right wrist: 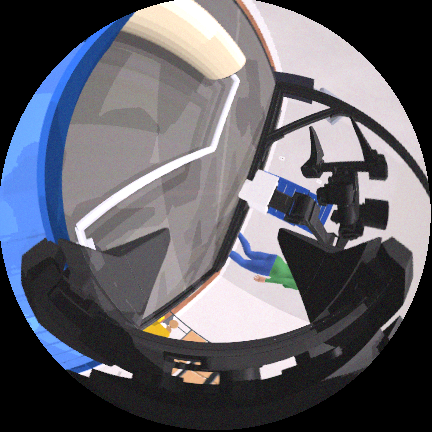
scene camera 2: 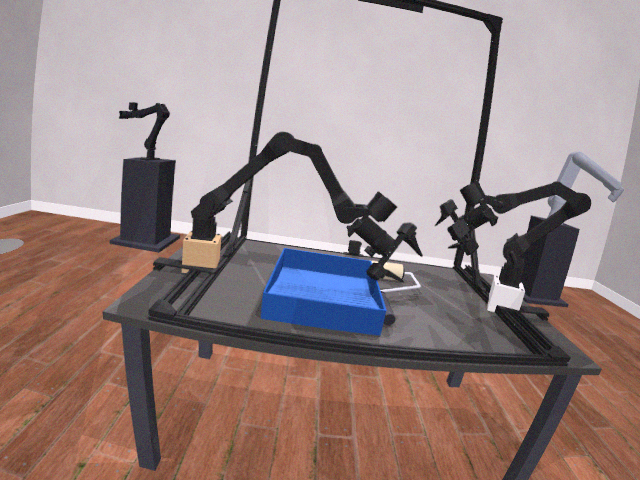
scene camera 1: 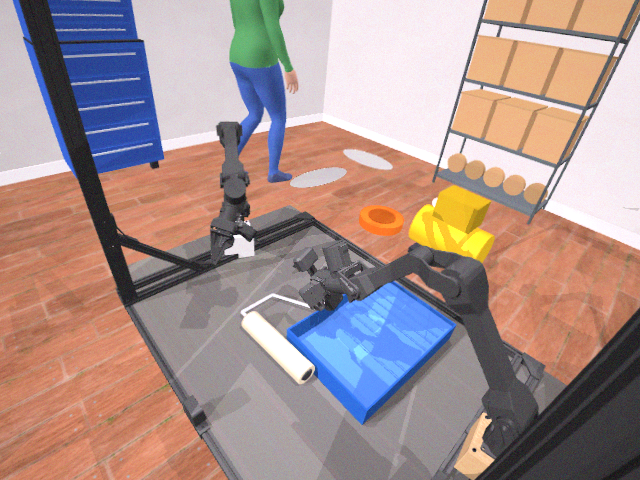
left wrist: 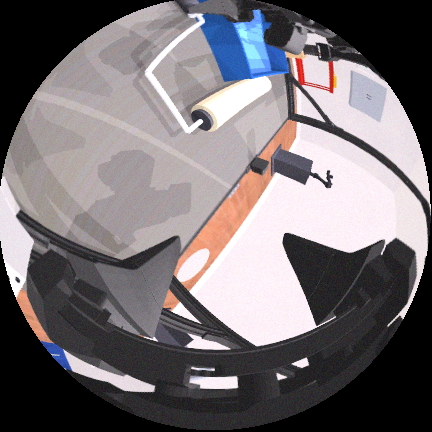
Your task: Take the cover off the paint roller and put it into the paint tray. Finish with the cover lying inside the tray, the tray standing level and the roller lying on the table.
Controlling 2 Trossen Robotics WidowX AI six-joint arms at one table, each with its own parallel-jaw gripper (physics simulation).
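Pixels of known places: left gripper, fingertip midpoint: (right wrist: 329,120) (scene camera 2: 441,236) (scene camera 1: 213,262) (left wrist: 233,240); right gripper, fingertip midpoint: (right wrist: 225,234) (scene camera 2: 412,269) (scene camera 1: 301,277); left arm's base, link origin: (right wrist: 271,197) (scene camera 2: 509,283); right arm's base, link origin: (scene camera 2: 202,237) (scene camera 1: 500,446).
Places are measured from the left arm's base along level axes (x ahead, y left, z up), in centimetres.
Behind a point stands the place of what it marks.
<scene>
The cream cover (scene camera 1: 276,347) @(y 2.3, x 48.7, z -3.7 cm) (scene camera 2: 393,270) @(y 1.5, x 38.2, z -4.8 cm) (left wrist: 235,102) @(y 0.6, x 41.2, z -3.3 cm) (right wrist: 200,40) is on the paint roller, which lies on the table; the roller's bent white wire (scene camera 1: 272,295) @(y 6.1, x 28.5, z -6.1 cm) (scene camera 2: 400,288) @(y 12.9, x 32.9, z -6.1 cm) (left wrist: 168,101) @(y 1.3, x 30.3, z -5.8 cm) (right wrist: 145,178) @(y 13.6, x 34.0, z -6.2 cm) enters the cover's dark end. The dark handle (scene camera 2: 389,319) @(y 34.7, x 30.7, z -7.0 cm) is mostly hidden behind the tray. The blue paint tray (scene camera 1: 336,385) @(y 13.0, x 62.4, z -4.1 cm) (scene camera 2: 323,316) @(y 46.2, x 43.6, z -5.7 cm) (left wrist: 220,50) @(y 12.7, x 42.3, z -6.7 cm) (right wrist: 55,150) stands level beside the roller, empty. My right gripper (scene camera 1: 305,279) @(y 14.4, x 30.4, z 1.0 cm) (scene camera 2: 412,268) @(y 14.4, x 30.4, z 1.0 cm) (right wrist: 225,234) @(y 14.4, x 30.4, z 1.0 cm) is open and empty, above the wire beside the tray's edge. My left gripper (scene camera 1: 233,250) (scene camera 2: 443,235) @(y -9.5, x 25.7, z 7.7 cm) (left wrist: 233,240) @(y -9.5, x 25.7, z 7.7 cm) (right wrist: 329,120) @(y -9.5, x 25.7, z 7.7 cm) is open and empty, raised away from the roller.
A black rail frame with tall posts (scene camera 2: 488,103) @(y -32.9, x 17.9, z 59.2 cm) borders the grey table (scene camera 2: 227,294) @(y 46.0, x 70.2, z -8.7 cm). The cover's far end lies close against the tray's side in scene camera 1. An orange ring (scene camera 1: 368,228) and a yellow object (scene camera 1: 439,232) lie on the floor beyond the table.
</scene>
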